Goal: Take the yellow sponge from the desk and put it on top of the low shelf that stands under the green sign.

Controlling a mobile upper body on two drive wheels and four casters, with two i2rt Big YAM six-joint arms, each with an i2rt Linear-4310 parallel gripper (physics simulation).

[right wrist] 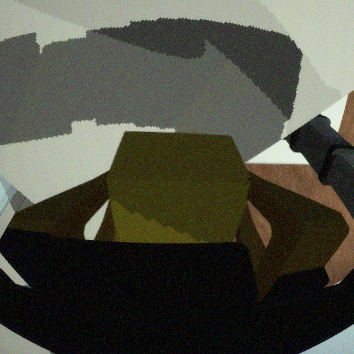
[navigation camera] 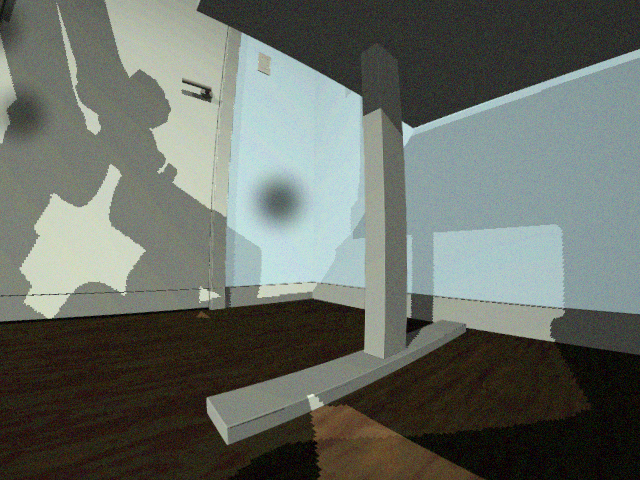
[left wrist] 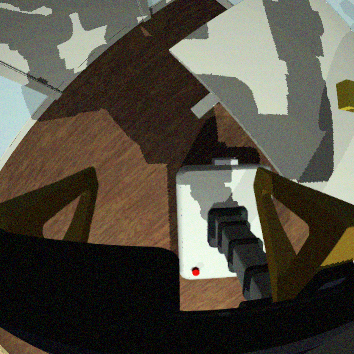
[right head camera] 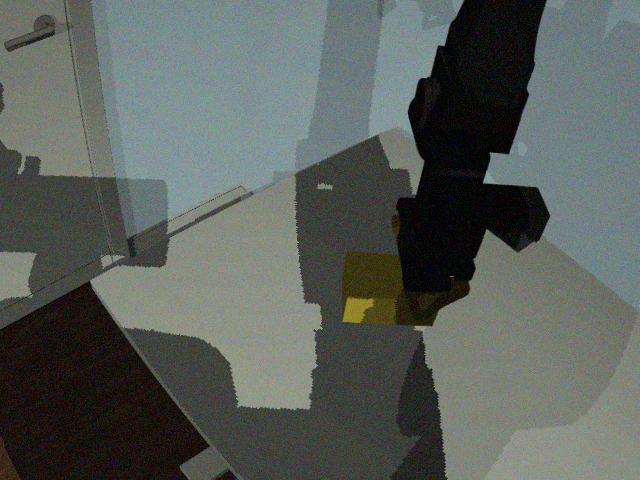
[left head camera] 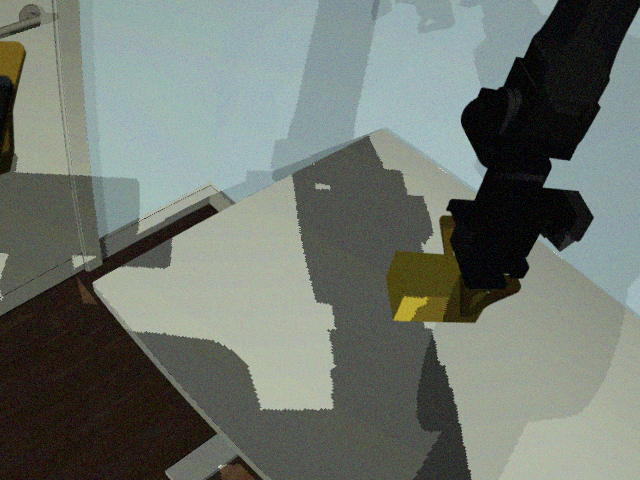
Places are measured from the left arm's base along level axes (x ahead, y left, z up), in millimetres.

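Where they show: left gripper, between the fingertips: (left wrist: pixel 175 175); right gripper, between the fingertips: (right wrist: pixel 177 173) (right head camera: pixel 415 296) (left head camera: pixel 458 294).
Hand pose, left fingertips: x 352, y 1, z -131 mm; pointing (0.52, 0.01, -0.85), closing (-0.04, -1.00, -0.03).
Each offset is from my left fingertips to the top centre of the thing. "pt": to the spot under its first point. Level surfaces: height alone.
The yellow sponge @[dx +147, dy -419, dz -254 mm] (left head camera: pixel 413 279) (right head camera: pixel 368 279) (left wrist: pixel 345 95) (right wrist: pixel 179 160) is a thick block held between the fingers of my right gripper (left head camera: pixel 450 266) (right head camera: pixel 402 268) (right wrist: pixel 177 173), which is shut on it. It hangs above the pale desk @[dz -559 mm] (left head camera: pixel 232 268) (right head camera: pixel 232 268) (left wrist: pixel 240 55) (right wrist: pixel 320 30); a dark shadow lies on the desk apart from it. My left gripper (left wrist: pixel 175 175) is open and empty, with its fingers wide apart; it is off to the left of the desk. The low shelf and the green sign do not show in these views.
The desk's grey leg @[pt dx +465, dy -338, dz -1010 mm] (navigation camera: pixel 383 232) and long foot (navigation camera: pixel 289 382) stand close in front, under the desk's dark underside (navigation camera: pixel 491 41). A door (left head camera: pixel 36 113) (navigation camera: pixel 170 51) with a handle and pale blue walls (navigation camera: pixel 465 180) are beyond. The white robot base (left wrist: pixel 197 240) is beside the desk.
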